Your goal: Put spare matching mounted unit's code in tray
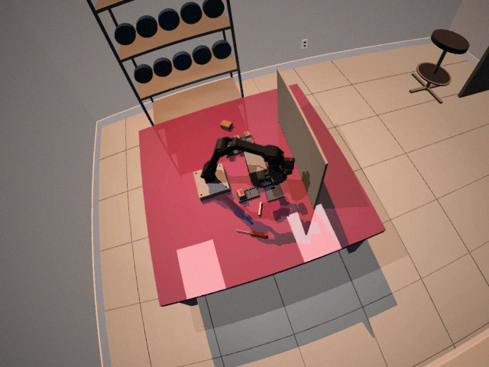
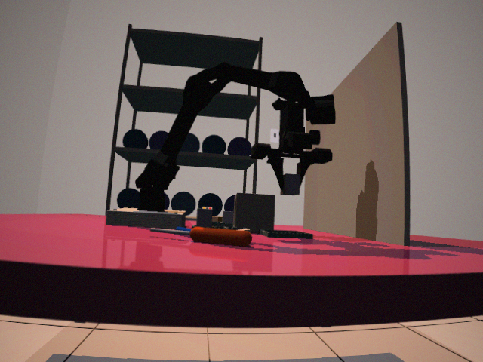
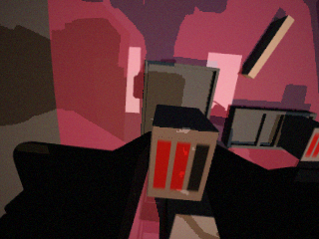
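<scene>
Now: the grey square tray 10 mm behind my gripper tip and 100 mm below it. Also, from my gripper tip: tan spare block: 20 mm above; then dark boxy unit: 60 mm behind, 180 mm to the left, 50 mm below; then blue pen: 210 mm behind, 110 mm to the right, 100 mm below.
</scene>
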